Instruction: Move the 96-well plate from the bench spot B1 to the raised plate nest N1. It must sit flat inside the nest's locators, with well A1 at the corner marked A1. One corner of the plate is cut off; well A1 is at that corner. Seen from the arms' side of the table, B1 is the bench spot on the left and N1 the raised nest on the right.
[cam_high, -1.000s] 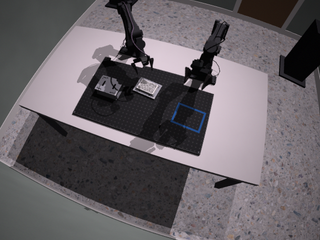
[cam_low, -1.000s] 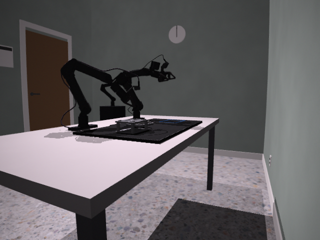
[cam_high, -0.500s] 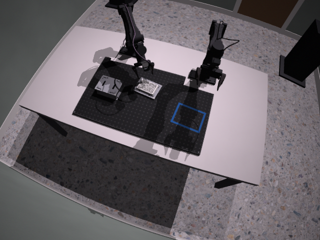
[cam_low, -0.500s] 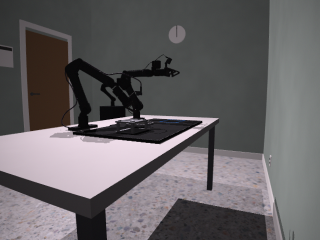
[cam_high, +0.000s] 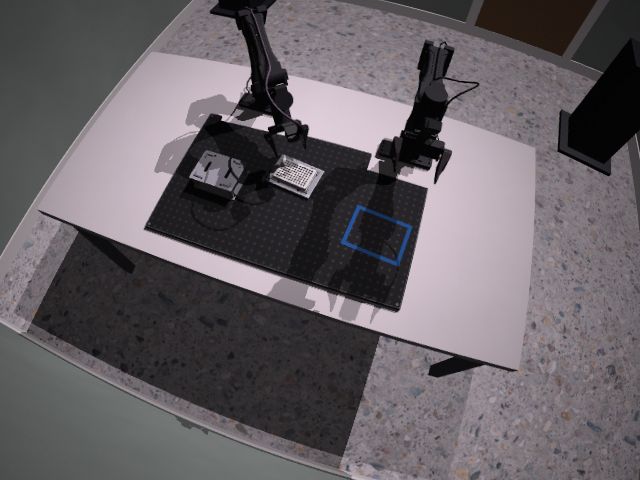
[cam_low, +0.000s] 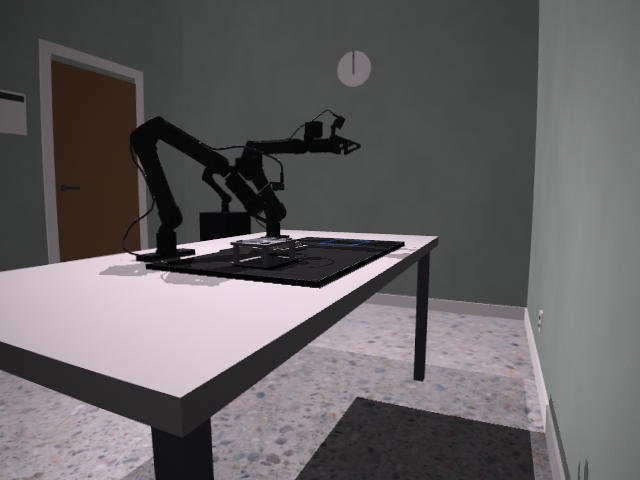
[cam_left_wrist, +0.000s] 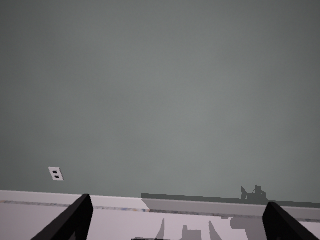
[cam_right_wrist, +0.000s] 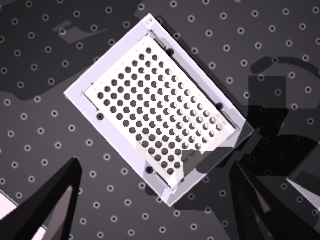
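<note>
The 96-well plate is 8 cm below my right hand, 3 cm to the left of it and 3 cm ahead of it. Also, from my right hand: grey plate nest 20 cm to the right, 14 cm ahead, 4 cm below.
</note>
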